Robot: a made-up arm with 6 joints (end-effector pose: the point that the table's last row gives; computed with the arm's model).
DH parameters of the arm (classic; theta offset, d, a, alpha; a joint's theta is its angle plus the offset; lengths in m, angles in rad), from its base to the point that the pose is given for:
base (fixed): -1.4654 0 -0.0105 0
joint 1: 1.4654 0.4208 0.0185 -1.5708
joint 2: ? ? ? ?
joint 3: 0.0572 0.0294 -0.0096 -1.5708
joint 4: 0 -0.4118 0.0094 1.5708
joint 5: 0 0.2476 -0.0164 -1.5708
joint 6: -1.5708 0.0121 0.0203 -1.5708
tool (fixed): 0 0.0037 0 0
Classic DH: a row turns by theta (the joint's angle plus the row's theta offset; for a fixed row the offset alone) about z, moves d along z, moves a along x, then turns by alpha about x.
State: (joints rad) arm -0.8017 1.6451 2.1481 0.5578 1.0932 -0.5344
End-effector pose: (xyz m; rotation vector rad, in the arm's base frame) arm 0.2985 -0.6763 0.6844 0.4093 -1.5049 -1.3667
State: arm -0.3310 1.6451 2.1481 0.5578 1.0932 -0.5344
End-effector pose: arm 0.5774 -0.4657 0.6844 0.7127 -1.3019 -0.9927
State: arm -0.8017 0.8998 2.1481 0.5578 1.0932 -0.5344
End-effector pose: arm 0.0482 -0.4177 1.0780 0.4349 -2.2144 -0.8298
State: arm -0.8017 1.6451 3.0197 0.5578 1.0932 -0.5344
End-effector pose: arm 0.0540 -0.4237 0.8148 0.4348 -2.3226 -0.7193
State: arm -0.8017 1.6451 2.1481 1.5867 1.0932 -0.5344
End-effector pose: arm 0.4145 -0.4727 0.8037 -0.7769 -1.4103 -1.1346
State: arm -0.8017 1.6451 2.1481 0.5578 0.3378 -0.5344
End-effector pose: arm 0.2865 -0.6675 0.6718 0.2850 -0.9239 -2.0579
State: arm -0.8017 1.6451 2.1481 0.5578 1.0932 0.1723
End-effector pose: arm 0.2914 -0.6640 0.6832 -0.0999 -2.0632 -1.5999
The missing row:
joint 2: -1.5136 0 0.3708 3.1416
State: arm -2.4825 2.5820 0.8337 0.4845 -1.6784 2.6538
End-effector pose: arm -0.3264 0.0375 -0.3214 0.3385 0.3402 -0.3504
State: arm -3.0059 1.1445 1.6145 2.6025 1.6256 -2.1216
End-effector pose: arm -0.6827 -0.2606 0.8594 -0.0530 -1.2685 2.5166
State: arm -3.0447 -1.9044 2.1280 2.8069 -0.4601 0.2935
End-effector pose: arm 0.5523 -0.1614 -0.0336 -0.9732 1.0337 -1.1203
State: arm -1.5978 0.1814 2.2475 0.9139 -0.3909 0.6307
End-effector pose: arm -0.1731 0.2800 1.0354 0.7711 1.1562 1.1938
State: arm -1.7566 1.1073 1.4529 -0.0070 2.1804 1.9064
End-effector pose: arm -0.4030 -0.6834 0.6968 0.6362 1.1284 0.2242
